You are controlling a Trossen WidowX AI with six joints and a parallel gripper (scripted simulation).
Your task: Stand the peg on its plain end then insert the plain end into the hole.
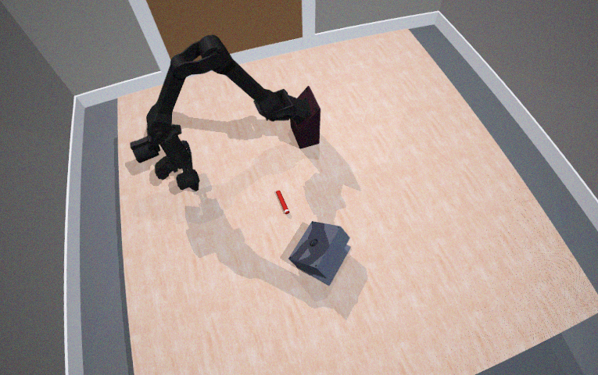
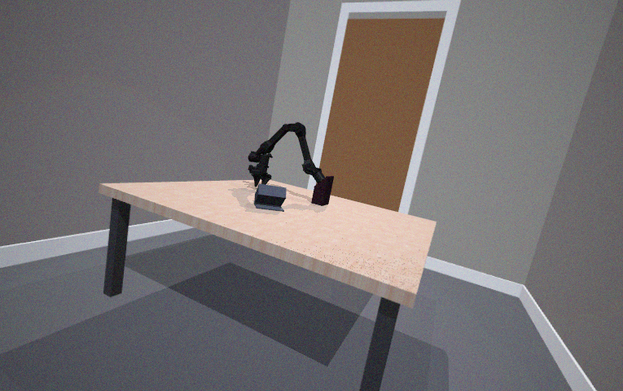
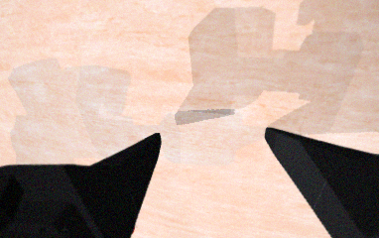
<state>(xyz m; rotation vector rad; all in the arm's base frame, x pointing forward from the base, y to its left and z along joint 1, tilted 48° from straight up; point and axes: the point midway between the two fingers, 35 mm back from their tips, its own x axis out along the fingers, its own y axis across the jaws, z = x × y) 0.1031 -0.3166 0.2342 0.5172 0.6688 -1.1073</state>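
Right now the red peg is 270 mm to the left of my gripper tip and 150 mm ahead of it. Round my gripper tip: sloped panel: 340 mm to the left, 320 mm ahead, 40 mm above.
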